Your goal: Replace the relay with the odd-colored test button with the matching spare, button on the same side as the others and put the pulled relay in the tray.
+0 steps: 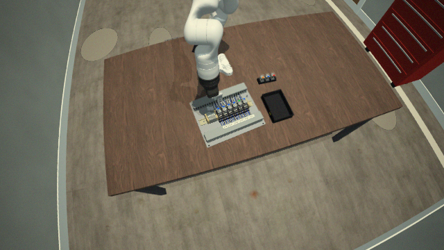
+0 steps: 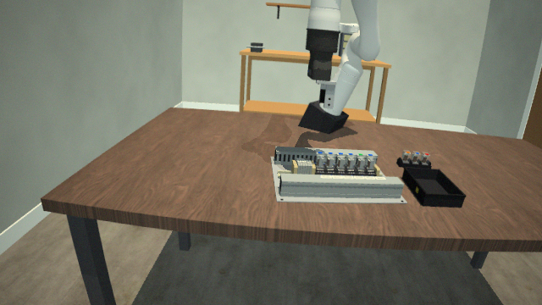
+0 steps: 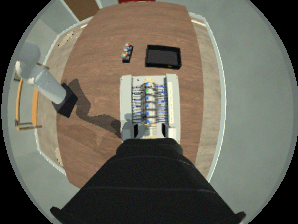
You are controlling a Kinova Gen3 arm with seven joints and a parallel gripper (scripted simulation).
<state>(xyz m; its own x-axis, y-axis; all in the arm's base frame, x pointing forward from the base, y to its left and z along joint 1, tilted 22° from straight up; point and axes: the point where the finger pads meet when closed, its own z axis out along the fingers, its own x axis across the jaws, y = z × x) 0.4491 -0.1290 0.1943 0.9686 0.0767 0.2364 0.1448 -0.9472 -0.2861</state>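
Now: the grey relay 2 cm behind my hand, 11 cm to the left of it and 17 cm below it. Also, from my hand: black tray (3 cm ahead, 31 cm to the left, 20 cm below); black stand (15 cm behind, 32 cm to the left, 21 cm below).
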